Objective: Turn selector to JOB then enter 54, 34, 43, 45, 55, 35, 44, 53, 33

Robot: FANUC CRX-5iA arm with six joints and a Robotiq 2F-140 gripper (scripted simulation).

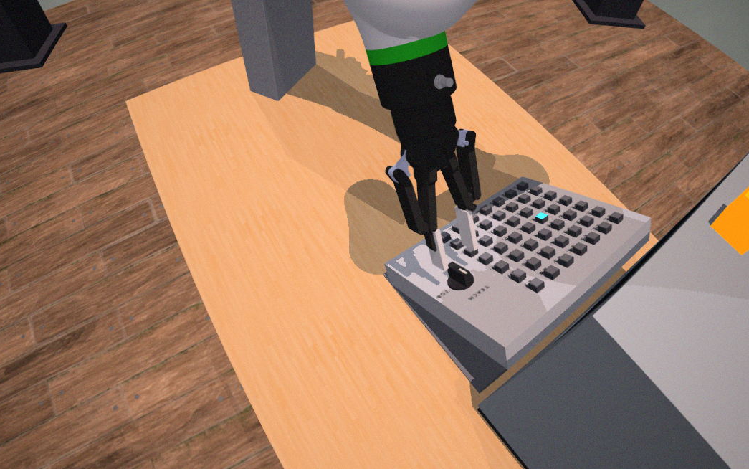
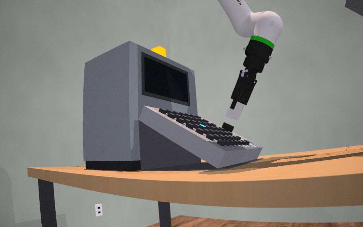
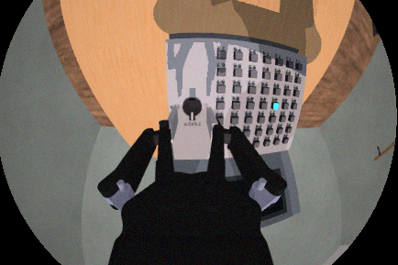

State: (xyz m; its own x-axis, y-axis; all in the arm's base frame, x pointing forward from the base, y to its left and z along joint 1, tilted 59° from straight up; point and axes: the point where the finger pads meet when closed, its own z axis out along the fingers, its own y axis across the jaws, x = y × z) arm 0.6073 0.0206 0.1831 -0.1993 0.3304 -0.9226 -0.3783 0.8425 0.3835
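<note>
Now: hand 5 cm above the black selector knob, 3 cm short of it and 2 cm to the right of it. From my hand the other things lie so: grey keypad panel (13 cm to the left, 10 cm below); then key (18 cm to the left, 7 cm below, 7 cm behind).
</note>
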